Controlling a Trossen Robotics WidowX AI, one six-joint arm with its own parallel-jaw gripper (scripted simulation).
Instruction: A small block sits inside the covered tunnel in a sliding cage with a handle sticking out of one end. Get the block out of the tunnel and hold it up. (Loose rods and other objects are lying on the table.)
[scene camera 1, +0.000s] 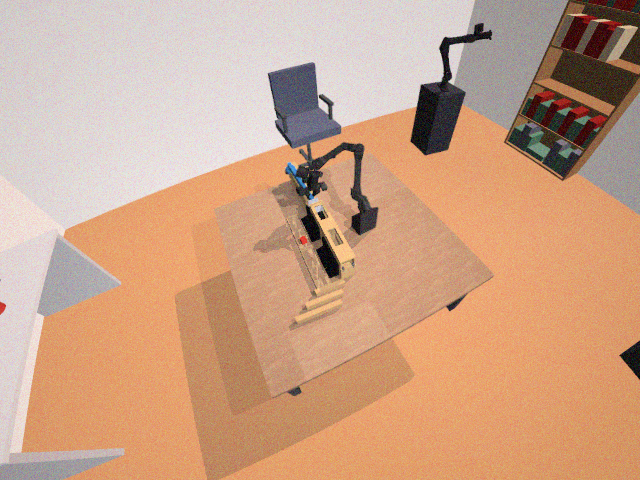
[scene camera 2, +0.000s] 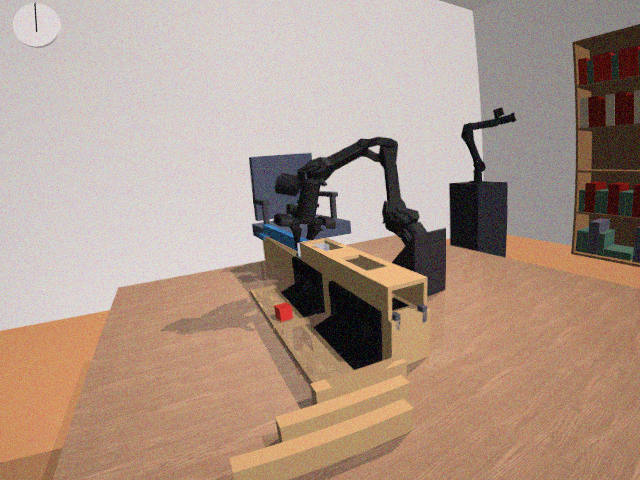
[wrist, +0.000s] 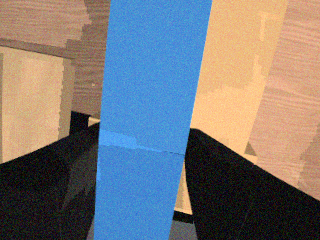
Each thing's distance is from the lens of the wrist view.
my gripper (wrist: 150, 134): 0.10 m
blue handle (wrist: 152, 65): 0.06 m
tan covered tunnel (wrist: 239, 49): 0.11 m
The marked spots on the tan covered tunnel and the blue handle are 0.06 m apart.
